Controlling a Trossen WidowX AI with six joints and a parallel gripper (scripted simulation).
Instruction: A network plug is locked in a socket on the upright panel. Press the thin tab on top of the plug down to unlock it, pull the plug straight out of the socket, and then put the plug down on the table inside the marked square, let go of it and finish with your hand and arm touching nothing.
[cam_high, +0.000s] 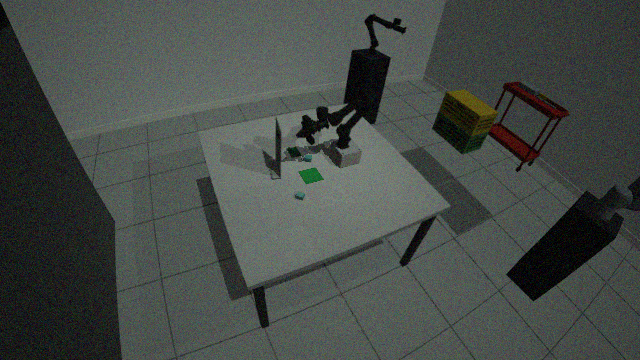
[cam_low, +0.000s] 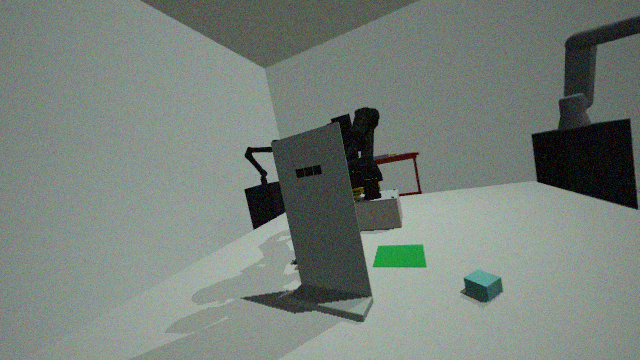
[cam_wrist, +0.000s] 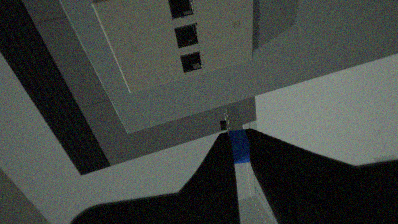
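Right now the green marked square is 26 cm below my gripper tip, 9 cm to the left of it and 7 cm behind it. The rest, counted from my gripper tip: thin pale tab: 1 cm ahead; then blue network plug: 1 cm ahead; then grey upright panel: 11 cm below, 9 cm ahead, 6 cm to the right.
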